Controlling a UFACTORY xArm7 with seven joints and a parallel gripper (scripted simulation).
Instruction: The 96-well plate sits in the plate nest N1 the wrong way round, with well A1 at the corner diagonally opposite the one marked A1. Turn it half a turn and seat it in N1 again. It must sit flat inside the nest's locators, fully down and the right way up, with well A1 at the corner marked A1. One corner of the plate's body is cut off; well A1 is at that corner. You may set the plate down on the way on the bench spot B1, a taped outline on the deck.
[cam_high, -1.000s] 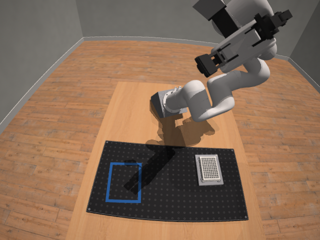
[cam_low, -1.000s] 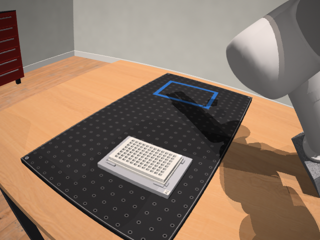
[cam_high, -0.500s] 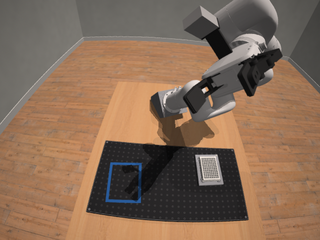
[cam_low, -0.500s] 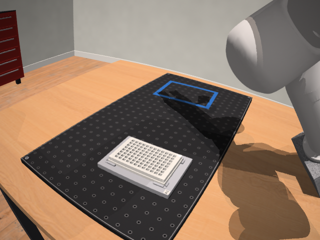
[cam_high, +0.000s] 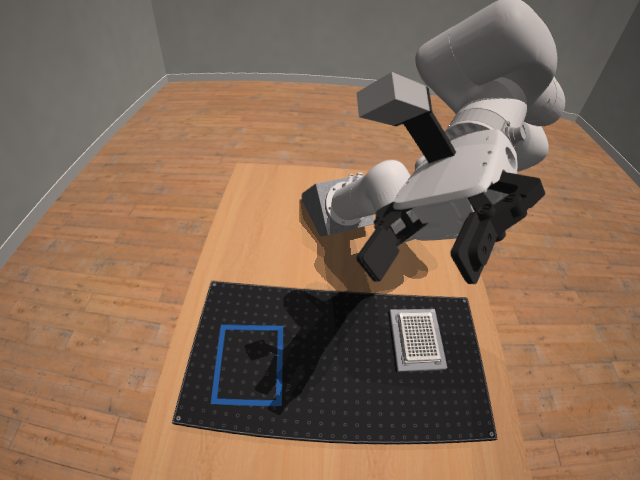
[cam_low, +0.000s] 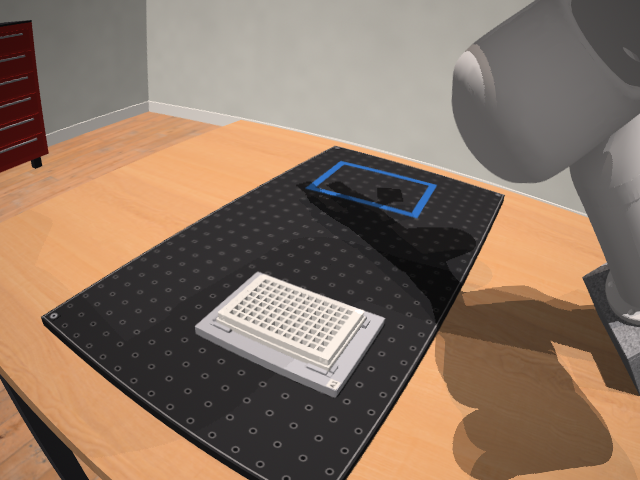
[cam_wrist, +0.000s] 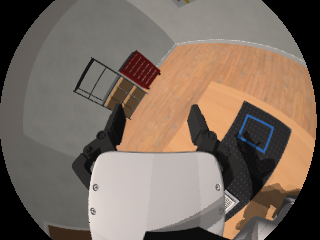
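My hand is 51 cm above the white 96-well plate, 22 cm past it and 14 cm to the right of it. Round my hand: grey plate nest N1: 52 cm below, 22 cm behind, 14 cm to the left; then A1 label: 52 cm below, 31 cm behind, 17 cm to the left.
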